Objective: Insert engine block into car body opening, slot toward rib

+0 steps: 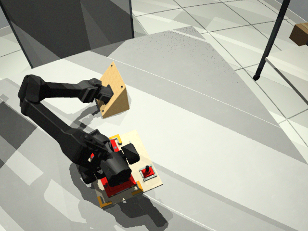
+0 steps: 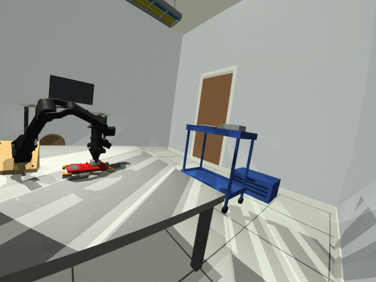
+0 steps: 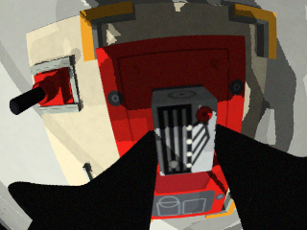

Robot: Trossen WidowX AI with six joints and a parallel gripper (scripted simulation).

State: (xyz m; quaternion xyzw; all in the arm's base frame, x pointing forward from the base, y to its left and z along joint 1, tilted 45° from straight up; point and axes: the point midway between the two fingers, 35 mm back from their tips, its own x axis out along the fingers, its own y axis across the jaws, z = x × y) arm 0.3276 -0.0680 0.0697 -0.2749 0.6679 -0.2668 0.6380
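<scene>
Now: the grey engine block 1 cm below my gripper tip.
</scene>
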